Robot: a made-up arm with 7 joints.
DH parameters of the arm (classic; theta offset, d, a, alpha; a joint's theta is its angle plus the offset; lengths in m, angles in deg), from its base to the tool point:
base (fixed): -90 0.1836 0 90
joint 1: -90 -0.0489 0.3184 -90
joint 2: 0 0.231 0.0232 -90
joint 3: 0 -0.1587 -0.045 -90
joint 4: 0 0.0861 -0.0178 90
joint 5: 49.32 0 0.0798 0
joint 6: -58.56 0 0.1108 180
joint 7: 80.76 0.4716 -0.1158 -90
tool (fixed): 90 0.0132 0 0
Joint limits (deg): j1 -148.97..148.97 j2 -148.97..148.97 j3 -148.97..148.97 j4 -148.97..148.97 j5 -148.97..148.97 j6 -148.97..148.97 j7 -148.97..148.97
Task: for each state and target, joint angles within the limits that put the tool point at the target. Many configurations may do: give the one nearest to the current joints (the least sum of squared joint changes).
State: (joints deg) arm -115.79 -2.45 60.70 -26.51 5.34 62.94 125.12
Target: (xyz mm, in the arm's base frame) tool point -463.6 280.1 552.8
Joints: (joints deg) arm -117.02 10.46 49.49 -21.82 1.29 59.99 126.54
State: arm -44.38 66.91 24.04 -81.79 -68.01 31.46 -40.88
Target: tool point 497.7 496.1 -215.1
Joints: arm -64.24 91.08 -1.32 -57.51 -67.51 30.74 -37.24
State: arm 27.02 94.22 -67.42 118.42 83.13 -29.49 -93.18
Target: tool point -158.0 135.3 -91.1
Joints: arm 9.79 92.12 -46.67 114.77 83.78 -30.21 -94.34
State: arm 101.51 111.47 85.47 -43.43 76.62 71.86 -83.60
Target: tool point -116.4 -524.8 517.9
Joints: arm 137.64 96.75 96.69 -81.45 69.13 70.13 -88.57
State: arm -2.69 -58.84 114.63 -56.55 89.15 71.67 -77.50
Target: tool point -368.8 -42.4 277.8
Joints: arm 7.26 -29.89 101.66 -41.22 93.04 71.20 -71.94
